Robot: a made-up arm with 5 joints. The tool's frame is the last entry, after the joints.
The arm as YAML. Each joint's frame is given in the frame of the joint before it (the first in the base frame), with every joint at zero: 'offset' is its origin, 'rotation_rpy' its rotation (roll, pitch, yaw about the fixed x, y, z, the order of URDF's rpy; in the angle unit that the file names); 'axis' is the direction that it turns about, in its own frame. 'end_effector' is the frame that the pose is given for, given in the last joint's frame.
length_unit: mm
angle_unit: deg
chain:
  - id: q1
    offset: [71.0, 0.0, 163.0]
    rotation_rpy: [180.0, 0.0, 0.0]
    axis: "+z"
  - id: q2
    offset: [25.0, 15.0, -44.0]
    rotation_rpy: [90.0, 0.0, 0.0]
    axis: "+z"
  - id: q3
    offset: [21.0, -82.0, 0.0]
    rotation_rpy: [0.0, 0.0, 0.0]
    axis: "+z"
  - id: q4
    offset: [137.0, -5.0, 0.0]
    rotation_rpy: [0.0, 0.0, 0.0]
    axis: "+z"
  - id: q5
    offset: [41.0, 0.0, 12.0]
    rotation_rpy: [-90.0, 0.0, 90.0]
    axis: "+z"
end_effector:
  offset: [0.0, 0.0, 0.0]
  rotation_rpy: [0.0, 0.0, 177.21]
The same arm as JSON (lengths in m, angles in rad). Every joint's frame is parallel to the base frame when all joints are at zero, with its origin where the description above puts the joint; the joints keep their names.
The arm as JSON. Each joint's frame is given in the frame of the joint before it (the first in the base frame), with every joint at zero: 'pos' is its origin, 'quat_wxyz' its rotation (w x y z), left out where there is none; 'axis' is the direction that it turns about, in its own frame. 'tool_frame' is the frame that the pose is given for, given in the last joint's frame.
{"length_unit": "m", "angle_unit": "rad", "joints": [
  {"joint": "q1", "pos": [0.071, 0.0, 0.163], "axis": [0.0, 0.0, -1.0]},
  {"joint": "q2", "pos": [0.025, -0.015, 0.044], "axis": [0.0, 1.0, 0.0]},
  {"joint": "q3", "pos": [0.021, 0.0, 0.082], "axis": [0.0, 1.0, 0.0]},
  {"joint": "q4", "pos": [0.137, 0.0, 0.005], "axis": [0.0, 1.0, 0.0]},
  {"joint": "q5", "pos": [0.041, 0.012, 0.0], "axis": [-1.0, 0.0, 0.0]}
], "tool_frame": {"pos": [0.0, 0.0, 0.0], "quat_wxyz": [0.706897, 0.017214, -0.706897, -0.017214]}}

